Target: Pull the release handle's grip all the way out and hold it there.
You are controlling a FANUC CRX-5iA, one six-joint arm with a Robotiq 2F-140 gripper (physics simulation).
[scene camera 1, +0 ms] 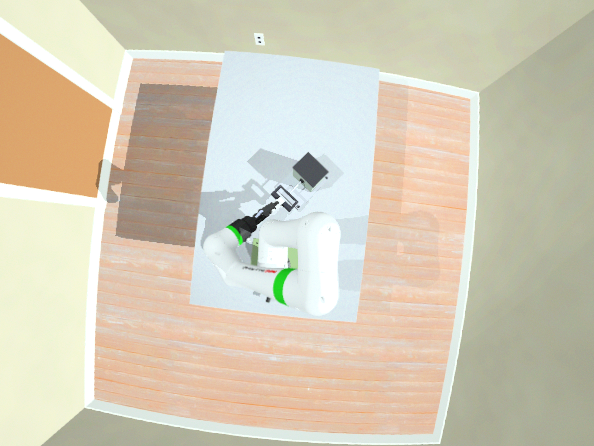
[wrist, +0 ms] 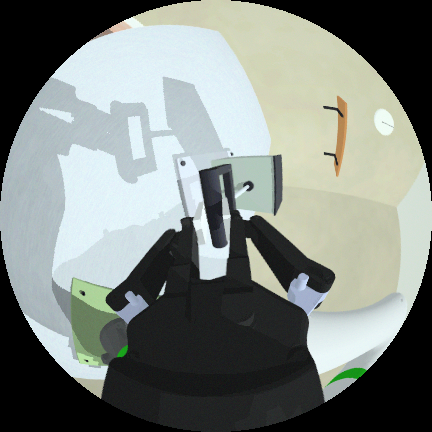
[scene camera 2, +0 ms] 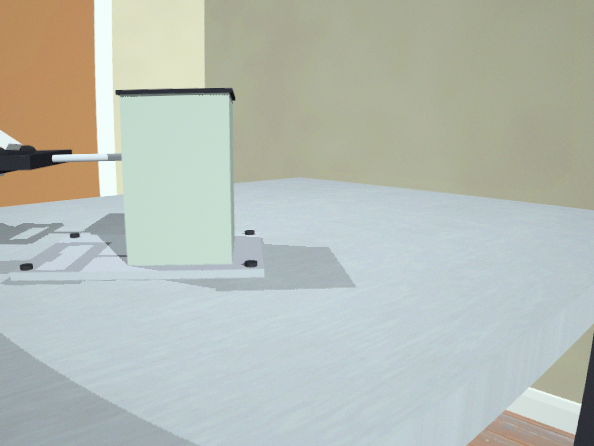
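Note:
The release handle's housing (scene camera 1: 310,170) (scene camera 2: 177,180) (wrist: 255,172) is a pale green upright box with a dark lid. A pale rod (scene camera 2: 80,157) (wrist: 241,191) comes out of its side and joins the dark, frame-shaped grip (scene camera 1: 291,195) (scene camera 2: 30,161) (wrist: 214,205). A clear gap lies between the grip and the housing, bridged by the rod. My gripper (scene camera 1: 280,202) (wrist: 214,208) is shut on the grip's outer bar, with one finger on each side in the wrist view. Part of the contact is hidden. In scene view 2 the grip is cut off at the left edge.
The housing stands on a pale base plate (scene camera 2: 200,273) with dark bolts, on the light table (scene camera 1: 300,100) (scene camera 2: 400,300). The white arm (scene camera 1: 320,260) bends beside a green mounting plate (scene camera 1: 254,252) (wrist: 80,320). A wooden shelf (wrist: 342,135) is on the wall.

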